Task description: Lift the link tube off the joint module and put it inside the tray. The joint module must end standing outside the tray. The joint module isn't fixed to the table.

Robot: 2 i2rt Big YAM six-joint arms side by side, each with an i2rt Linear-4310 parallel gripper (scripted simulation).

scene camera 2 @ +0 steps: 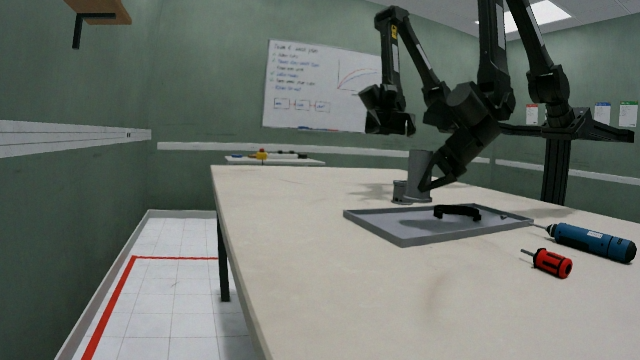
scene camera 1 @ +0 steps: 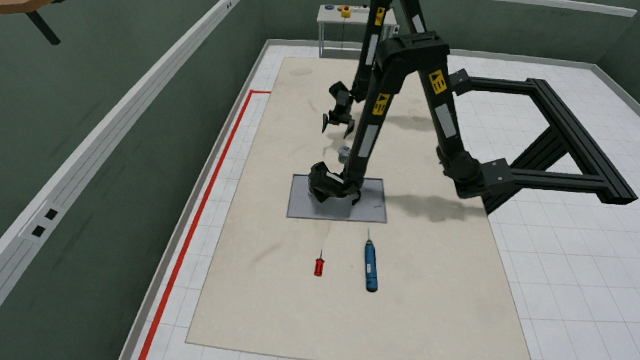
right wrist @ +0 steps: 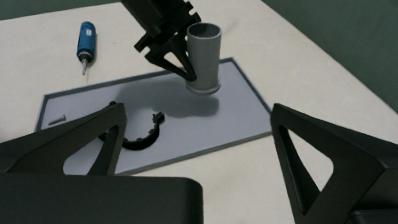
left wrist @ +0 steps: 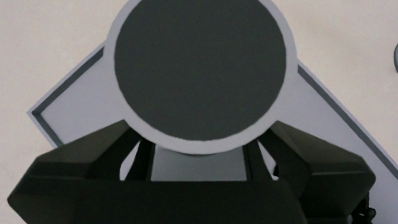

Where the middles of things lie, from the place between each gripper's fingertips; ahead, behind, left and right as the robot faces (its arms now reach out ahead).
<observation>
Right now the tray [scene camera 2: 402, 223] is 9 cm behind my left hand [scene camera 2: 420, 188], 1 cm to the right of it and 8 cm below it. From my left hand the other things lie so: grey link tube [scene camera 2: 418, 160]: 1 cm to the right, 2 cm above.
I see the grey link tube 190 mm to the left of my right hand [scene camera 2: 397, 129], 100 mm below it and 50 mm ahead of it. From my right hand the other things lie so: tray (190 mm to the left, 190 mm below, 40 mm behind).
</observation>
